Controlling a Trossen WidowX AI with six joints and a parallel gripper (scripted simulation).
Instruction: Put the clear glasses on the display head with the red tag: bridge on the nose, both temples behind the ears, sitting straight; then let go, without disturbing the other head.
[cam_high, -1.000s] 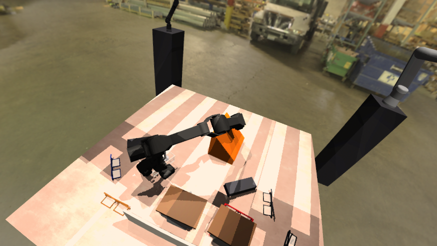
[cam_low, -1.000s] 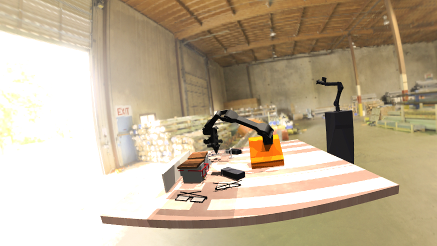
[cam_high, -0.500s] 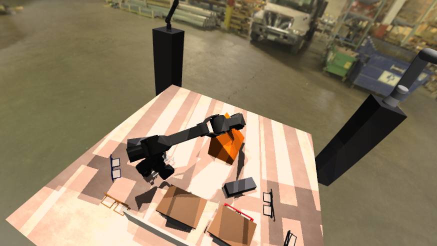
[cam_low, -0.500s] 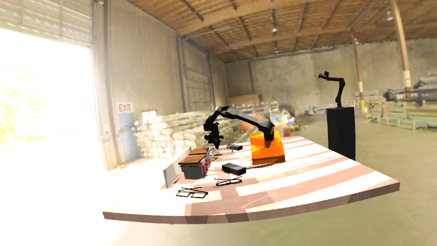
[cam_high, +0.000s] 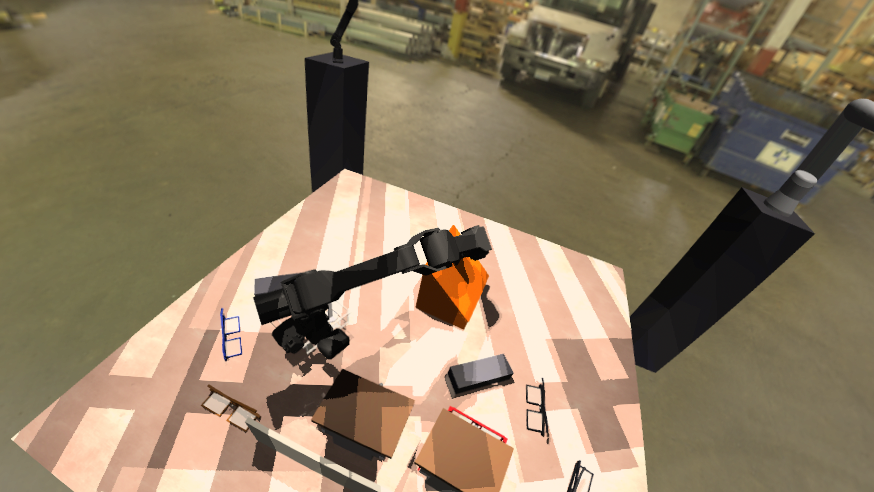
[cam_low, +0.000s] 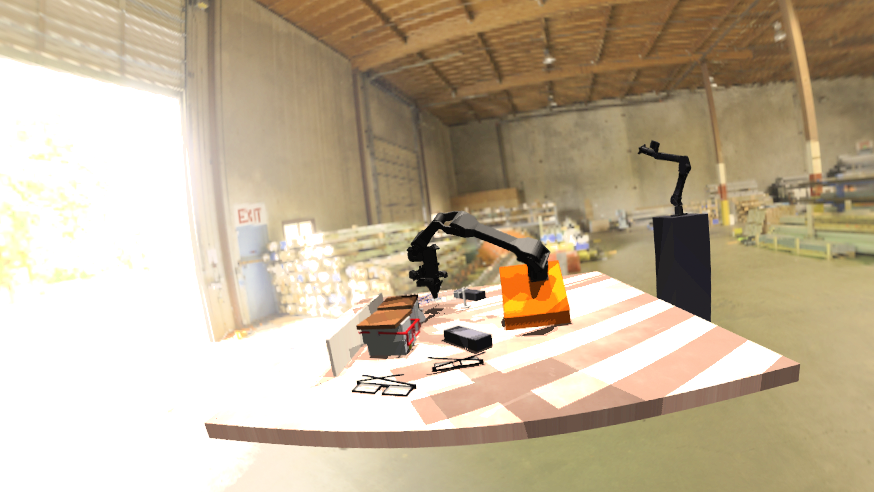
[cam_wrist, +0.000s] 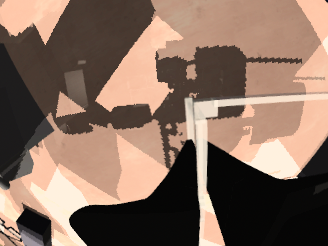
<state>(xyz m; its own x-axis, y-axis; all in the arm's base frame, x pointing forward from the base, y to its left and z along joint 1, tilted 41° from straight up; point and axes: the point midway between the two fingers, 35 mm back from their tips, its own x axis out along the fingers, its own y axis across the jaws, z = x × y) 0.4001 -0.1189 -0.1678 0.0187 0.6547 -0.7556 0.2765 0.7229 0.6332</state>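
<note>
Now: gripper tip 12 cm past the small post, 4 cm to the left of it and 3 cm above it. From my gripper tip the other things lie so: white panel (31 cm to the left, 21 cm ahead).
</note>
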